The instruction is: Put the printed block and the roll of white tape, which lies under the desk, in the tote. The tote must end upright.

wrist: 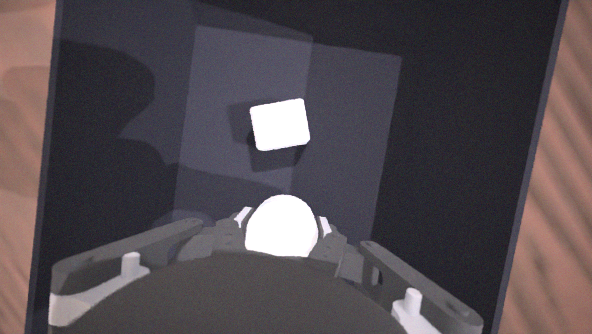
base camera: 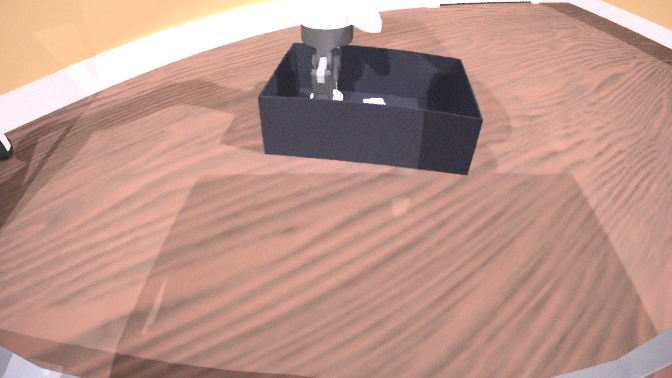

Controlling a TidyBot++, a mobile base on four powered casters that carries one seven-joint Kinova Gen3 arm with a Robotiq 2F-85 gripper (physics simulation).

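Frame: origin at the arm's base, x ahead, y left, z up, level; centimetres.
Where they show: gripper, fingertip midpoint: (wrist: 284,224).
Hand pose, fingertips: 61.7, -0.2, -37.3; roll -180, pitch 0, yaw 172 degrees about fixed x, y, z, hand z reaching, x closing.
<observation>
Things, the pixels of their top centre, and the offset from my fingertips, as dx, dy, dz. Level surfaces: height alone.
- dark tote, top centre: (wrist: 292,112) (base camera: 375,70) -0.9, -7.1, +7.7
- printed block, top centre: (wrist: 279,124) (base camera: 375,104) +0.2, -7.7, +0.8
- white tape, top centre: (wrist: 281,238) (base camera: 326,96) +0.0, +0.2, +2.4
- wood floor, surface height: dz -2.3
The dark tote (base camera: 345,130) (wrist: 542,112) stands upright on the wood floor. The printed block (base camera: 374,101) (wrist: 280,124), a small white box shape, lies on the tote's floor near the middle. My gripper (base camera: 325,94) (wrist: 284,224) points down inside the tote, toward its left end in the base camera view. It is shut on the roll of white tape (base camera: 337,95) (wrist: 281,232), which shows as a bright white round shape between the fingertips, beside the block and apart from it. The near wall hides the roll's lower part in the base camera view, so its height above the tote's floor cannot be told.
The wood floor (base camera: 350,260) (wrist: 565,165) surrounds the tote. A white baseboard (base camera: 55,102) and a yellow wall (base camera: 90,30) run behind it on the left. A dark, round-ended object (base camera: 5,148) shows at the far left edge of the base camera view.
</observation>
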